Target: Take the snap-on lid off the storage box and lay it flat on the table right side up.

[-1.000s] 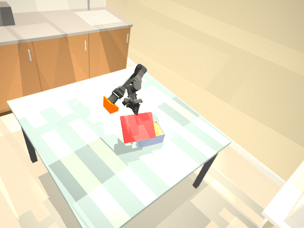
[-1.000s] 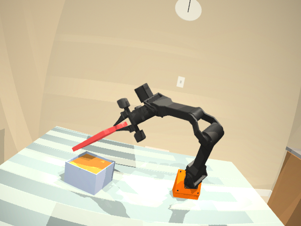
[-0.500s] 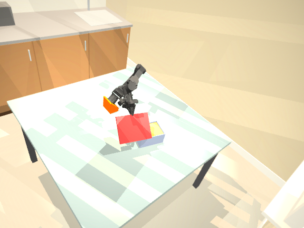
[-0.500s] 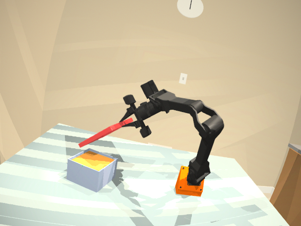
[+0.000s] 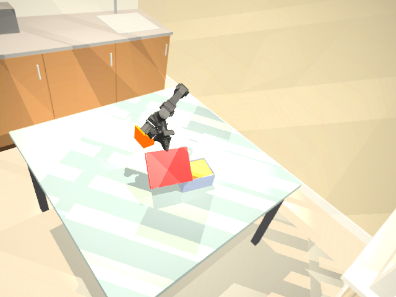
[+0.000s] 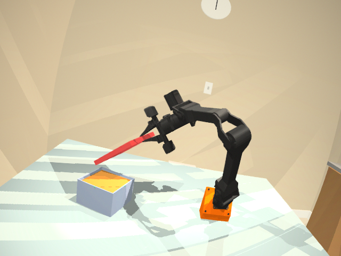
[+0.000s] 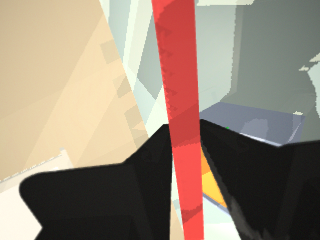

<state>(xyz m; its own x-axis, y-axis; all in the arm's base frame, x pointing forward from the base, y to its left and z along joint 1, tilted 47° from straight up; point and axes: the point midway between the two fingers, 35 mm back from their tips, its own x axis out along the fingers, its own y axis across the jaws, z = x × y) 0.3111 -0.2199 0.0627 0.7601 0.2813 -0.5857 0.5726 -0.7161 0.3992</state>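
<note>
The red lid is 60 mm ahead of my gripper tip, 20 mm to the right of it and 50 mm below it. Also, from my gripper tip: storage box (100 mm ahead, 150 mm to the left, 180 mm below).
</note>
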